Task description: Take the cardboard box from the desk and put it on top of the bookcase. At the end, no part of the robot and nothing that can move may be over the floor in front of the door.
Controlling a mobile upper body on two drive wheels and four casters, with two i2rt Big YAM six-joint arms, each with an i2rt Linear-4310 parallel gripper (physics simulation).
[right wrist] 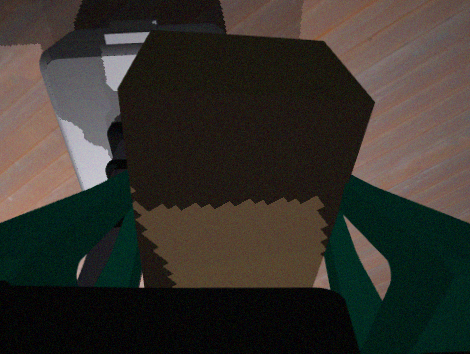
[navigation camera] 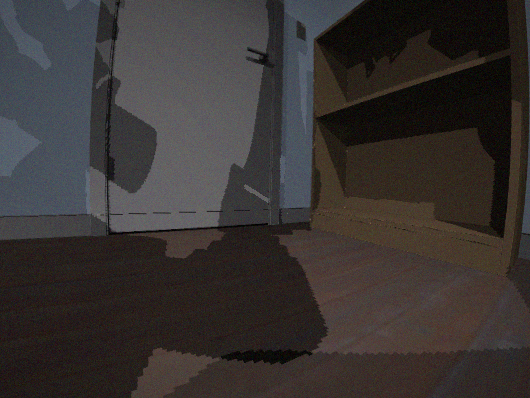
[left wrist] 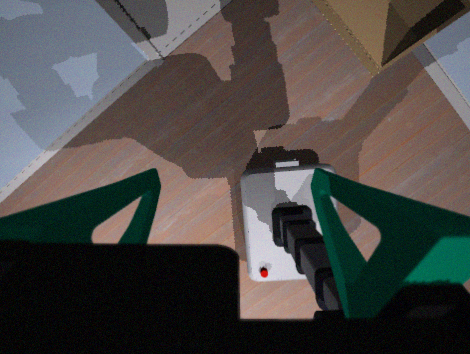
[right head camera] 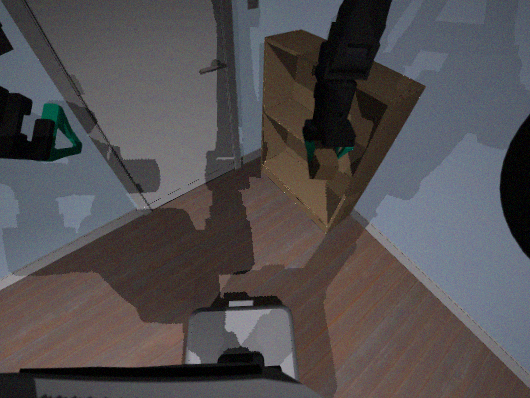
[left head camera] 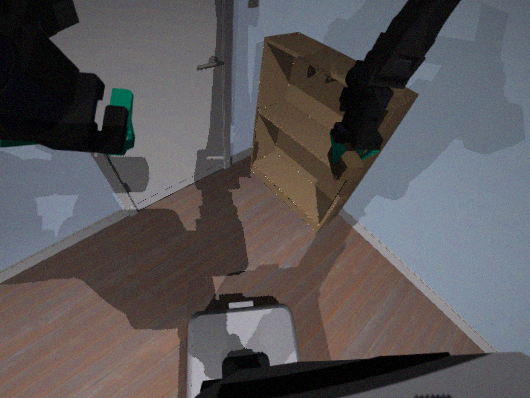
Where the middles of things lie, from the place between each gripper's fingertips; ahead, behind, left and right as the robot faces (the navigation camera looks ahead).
Now: left hand 150 mm short of the brown cardboard box (right wrist: 238, 148), 470 mm to the left of it and 180 mm above it.
I see the brown cardboard box right at my right hand.
